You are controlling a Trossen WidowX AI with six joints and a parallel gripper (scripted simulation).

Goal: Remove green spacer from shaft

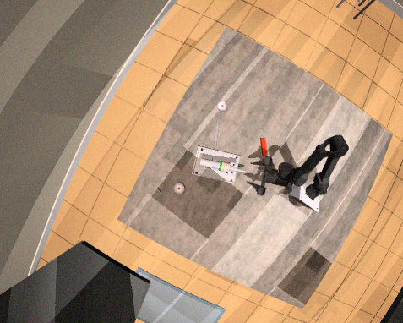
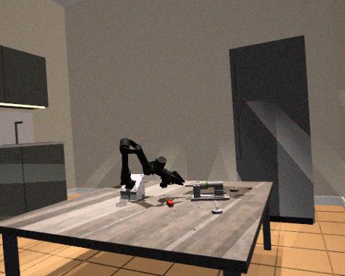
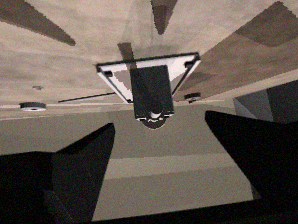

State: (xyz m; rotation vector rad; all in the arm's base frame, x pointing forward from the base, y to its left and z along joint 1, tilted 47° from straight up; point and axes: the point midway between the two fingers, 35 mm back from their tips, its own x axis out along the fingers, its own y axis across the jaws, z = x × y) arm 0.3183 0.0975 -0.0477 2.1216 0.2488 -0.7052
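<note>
My gripper tip is now 9 cm short of the shaft, 4 cm to the right of it and 1 cm above it. The rest, counted from my gripper tip: thin rod 24 cm ahead, 7 cm to the right, 9 cm below; cream spacer 11 cm ahead, 5 cm to the left, 1 cm below; green spacer 13 cm ahead, 6 cm to the left, 1 cm below.
</note>
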